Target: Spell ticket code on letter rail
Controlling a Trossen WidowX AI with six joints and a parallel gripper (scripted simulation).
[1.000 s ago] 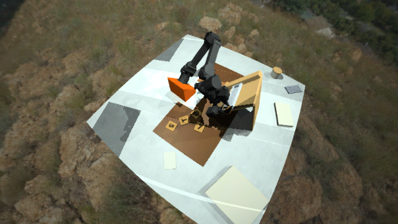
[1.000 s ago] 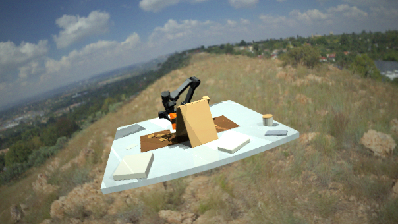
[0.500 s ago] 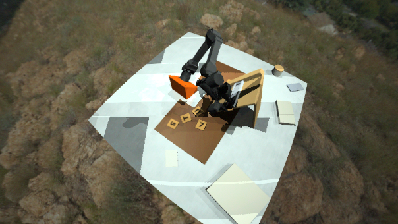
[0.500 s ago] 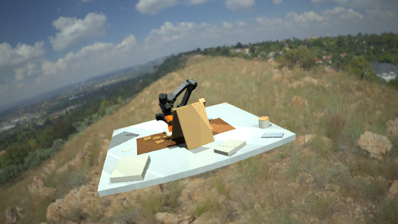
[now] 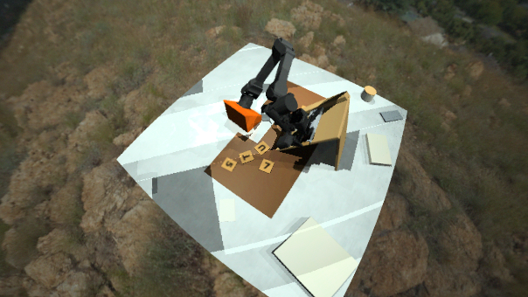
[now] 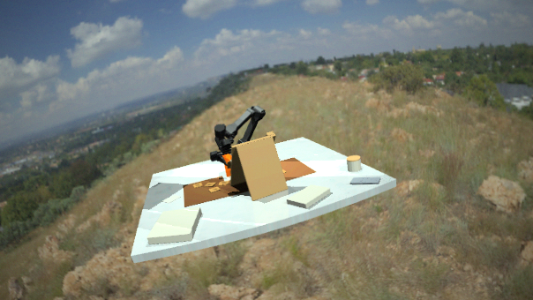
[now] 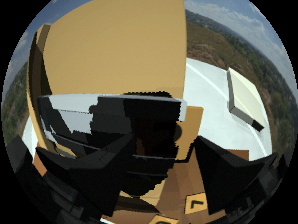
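My gripper tip is now 10 cm past the ticket, 11 cm to the right of it and 8 cm above it. From my gripper tip the other things lie so: cream block 29 cm ahead, 33 cm to the left, 14 cm below; then brown mat 19 cm behind, 4 cm to the left, 16 cm below; then pale card 6 cm behind, 41 cm to the right, 16 cm below.
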